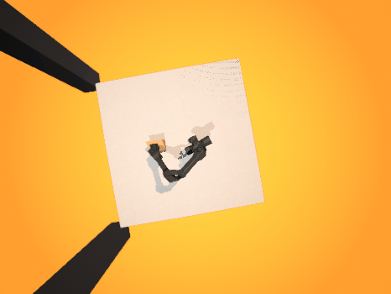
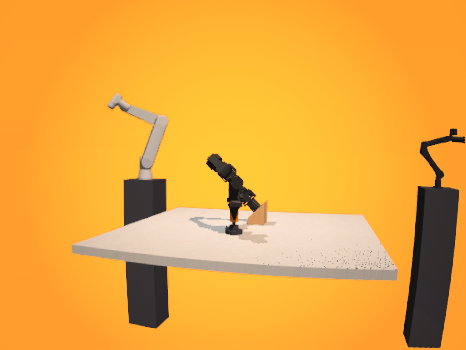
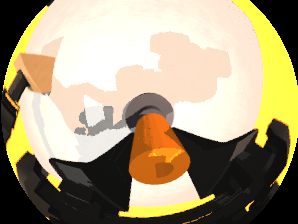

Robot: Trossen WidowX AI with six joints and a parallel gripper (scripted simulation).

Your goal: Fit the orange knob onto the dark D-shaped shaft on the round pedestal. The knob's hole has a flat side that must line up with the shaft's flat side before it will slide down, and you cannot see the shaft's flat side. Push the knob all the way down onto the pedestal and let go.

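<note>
The orange knob lies 2 cm above my gripper tip. Round my gripper tip: round dark pedestal (4 cm below).
</note>
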